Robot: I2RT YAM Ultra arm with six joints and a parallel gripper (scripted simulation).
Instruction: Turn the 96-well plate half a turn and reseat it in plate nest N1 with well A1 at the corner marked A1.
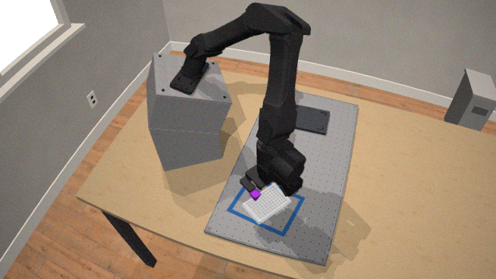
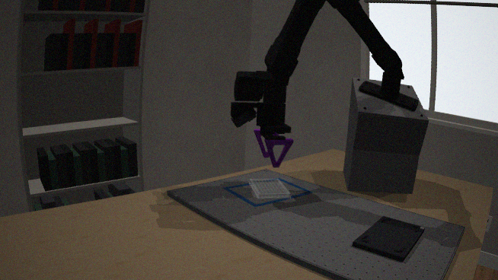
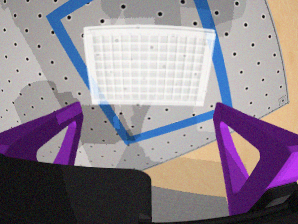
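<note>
The white 96-well plate lies 8 cm below my hand. From my hand the other things lie so: dark plate nest N1: 8 cm ahead, 39 cm to the left, 8 cm below; light mark: 45 cm to the left, 8 cm below.
</note>
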